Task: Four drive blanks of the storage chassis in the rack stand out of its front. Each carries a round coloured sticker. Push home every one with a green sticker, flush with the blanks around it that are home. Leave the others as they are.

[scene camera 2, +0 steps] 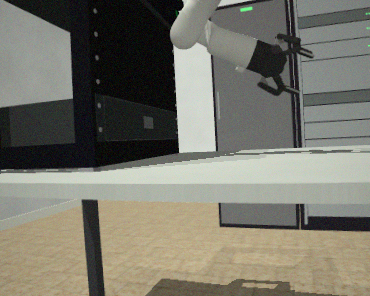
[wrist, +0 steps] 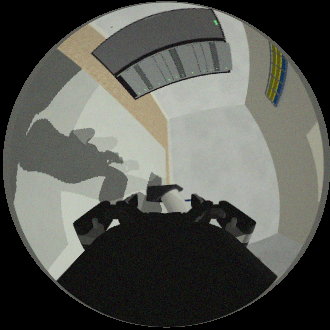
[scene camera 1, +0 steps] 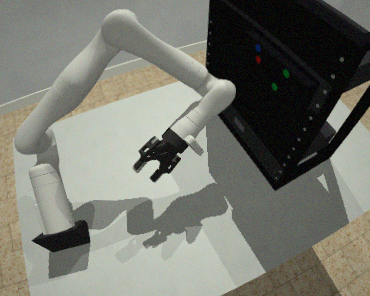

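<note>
The black rack [scene camera 1: 285,125] [scene camera 2: 86,100] stands on the table, and its chassis front is very dark. In scene camera 1 a blue sticker [scene camera 1: 258,48] is above a red sticker [scene camera 1: 258,59]. Two green stickers are to their right, one upper [scene camera 1: 286,73] and one lower [scene camera 1: 274,87]. The outlines of the blanks are too dark to tell how far each stands out. My gripper [scene camera 1: 146,173] [scene camera 2: 306,73] [wrist: 164,200] is open and empty, above the table, apart from the rack and pointing away from it. The stickers do not show in the wrist view.
The white table [scene camera 1: 120,117] [scene camera 2: 225,192] carries the rack and the arm's base [scene camera 1: 65,237] [wrist: 162,191]. The rack's side post [scene camera 1: 350,120] juts out at the right. Grey cabinets [scene camera 2: 252,120] [wrist: 160,45] stand beyond the table. A yellow and blue wall panel [wrist: 276,75] shows in the wrist view.
</note>
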